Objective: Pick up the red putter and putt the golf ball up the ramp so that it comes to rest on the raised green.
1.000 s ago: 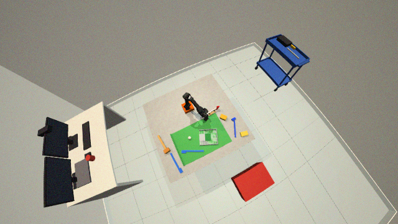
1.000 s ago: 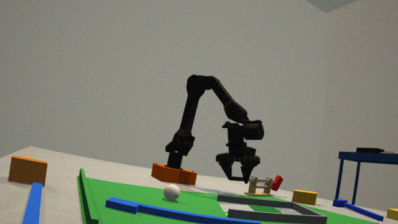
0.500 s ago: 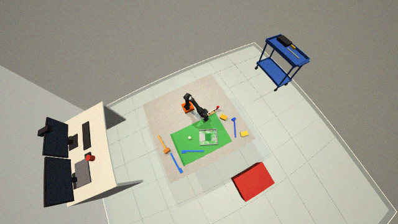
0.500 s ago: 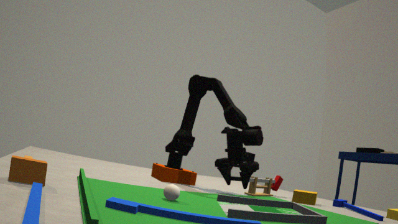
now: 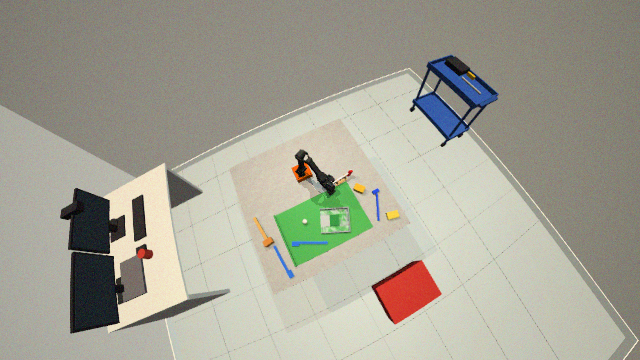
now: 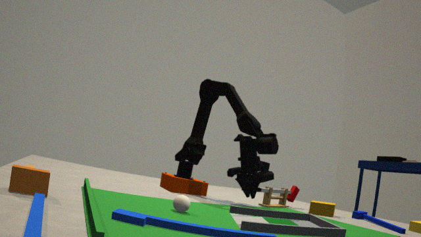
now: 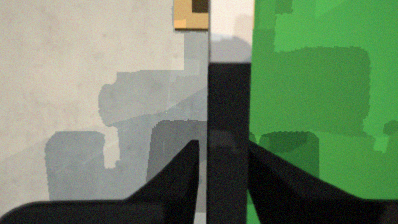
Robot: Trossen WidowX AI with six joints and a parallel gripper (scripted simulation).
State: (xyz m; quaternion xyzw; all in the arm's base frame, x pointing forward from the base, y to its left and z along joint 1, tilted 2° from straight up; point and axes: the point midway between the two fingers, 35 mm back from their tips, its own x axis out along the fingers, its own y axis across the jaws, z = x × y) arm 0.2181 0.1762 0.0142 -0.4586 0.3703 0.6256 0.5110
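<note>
Now: the red putter 3 cm behind my gripper tip, 11 cm to the left of it and 3 cm above it. From my gripper tip the other things lie so: white golf ball: 21 cm ahead, 31 cm to the right, 1 cm below.
</note>
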